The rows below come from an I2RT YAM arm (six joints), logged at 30 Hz.
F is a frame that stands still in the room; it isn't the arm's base.
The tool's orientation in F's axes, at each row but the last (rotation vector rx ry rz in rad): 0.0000 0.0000 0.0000; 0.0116 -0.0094 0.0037; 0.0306 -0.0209 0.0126; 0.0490 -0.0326 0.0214; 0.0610 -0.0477 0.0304; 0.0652 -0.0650 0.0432; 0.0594 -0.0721 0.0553; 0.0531 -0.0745 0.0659; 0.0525 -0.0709 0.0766; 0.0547 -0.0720 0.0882
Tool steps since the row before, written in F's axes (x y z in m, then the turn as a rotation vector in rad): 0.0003 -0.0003 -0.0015 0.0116 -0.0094 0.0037; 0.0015 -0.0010 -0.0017 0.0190 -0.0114 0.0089; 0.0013 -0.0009 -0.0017 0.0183 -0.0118 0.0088; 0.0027 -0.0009 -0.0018 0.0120 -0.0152 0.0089; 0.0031 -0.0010 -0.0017 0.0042 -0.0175 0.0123; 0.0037 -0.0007 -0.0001 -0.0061 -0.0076 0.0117; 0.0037 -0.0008 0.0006 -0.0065 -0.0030 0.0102; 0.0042 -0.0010 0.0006 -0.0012 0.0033 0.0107; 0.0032 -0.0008 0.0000 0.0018 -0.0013 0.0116; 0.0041 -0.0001 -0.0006 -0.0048 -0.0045 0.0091
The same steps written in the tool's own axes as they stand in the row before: 0.0003 -0.0003 -0.0015 0.0116 -0.0094 0.0037; 0.0015 -0.0010 -0.0017 0.0190 -0.0114 0.0089; 0.0013 -0.0010 -0.0017 0.0183 -0.0118 0.0088; 0.0026 -0.0010 -0.0018 0.0120 -0.0150 0.0092; 0.0030 -0.0012 -0.0018 0.0043 -0.0169 0.0131; 0.0037 -0.0009 -0.0003 -0.0056 -0.0066 0.0125; 0.0037 -0.0010 0.0004 -0.0059 -0.0020 0.0108; 0.0042 -0.0013 0.0003 -0.0002 0.0039 0.0106; 0.0031 -0.0010 -0.0002 0.0025 -0.0009 0.0115; 0.0040 -0.0005 -0.0009 -0.0045 -0.0036 0.0097
